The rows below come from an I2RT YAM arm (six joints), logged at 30 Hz.
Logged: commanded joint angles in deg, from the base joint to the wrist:
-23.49 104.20 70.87 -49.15 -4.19 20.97
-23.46 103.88 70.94 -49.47 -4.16 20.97
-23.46 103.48 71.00 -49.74 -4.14 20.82
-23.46 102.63 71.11 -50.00 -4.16 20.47
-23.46 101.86 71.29 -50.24 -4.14 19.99
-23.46 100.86 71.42 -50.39 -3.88 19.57
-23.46 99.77 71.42 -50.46 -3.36 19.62
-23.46 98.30 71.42 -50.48 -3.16 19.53
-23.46 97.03 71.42 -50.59 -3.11 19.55
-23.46 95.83 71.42 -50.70 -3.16 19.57
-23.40 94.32 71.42 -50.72 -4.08 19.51
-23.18 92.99 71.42 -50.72 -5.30 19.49
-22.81 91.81 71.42 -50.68 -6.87 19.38
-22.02 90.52 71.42 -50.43 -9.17 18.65
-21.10 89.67 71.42 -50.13 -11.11 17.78
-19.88 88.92 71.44 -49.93 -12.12 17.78
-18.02 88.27 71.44 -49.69 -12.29 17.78
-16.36 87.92 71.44 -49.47 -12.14 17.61
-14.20 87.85 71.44 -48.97 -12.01 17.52
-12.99 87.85 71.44 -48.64 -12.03 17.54
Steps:
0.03 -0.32 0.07 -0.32 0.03 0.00
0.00 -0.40 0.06 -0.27 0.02 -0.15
0.00 -0.85 0.11 -0.26 -0.02 -0.35
0.00 -0.77 0.18 -0.24 0.02 -0.48
0.00 -1.00 0.13 -0.15 0.26 -0.42
0.00 -1.09 0.00 -0.07 0.52 0.05
0.00 -1.47 0.00 -0.02 0.20 -0.09
0.00 -1.27 0.00 -0.11 0.05 0.02
0.00 -1.20 0.00 -0.11 -0.05 0.02
0.06 -1.51 0.00 -0.02 -0.92 -0.06
0.22 -1.33 0.00 0.00 -1.22 -0.02
0.37 -1.18 0.00 0.04 -1.57 -0.11
0.79 -1.29 0.00 0.25 -2.30 -0.73
0.92 -0.85 0.00 0.30 -1.94 -0.87
1.22 -0.75 0.02 0.20 -1.01 0.00
1.86 -0.65 0.00 0.24 -0.17 0.00
1.66 -0.35 0.00 0.22 0.15 -0.17
2.16 -0.07 0.00 0.50 0.13 -0.09
1.21 0.00 0.00 0.33 -0.02 0.02

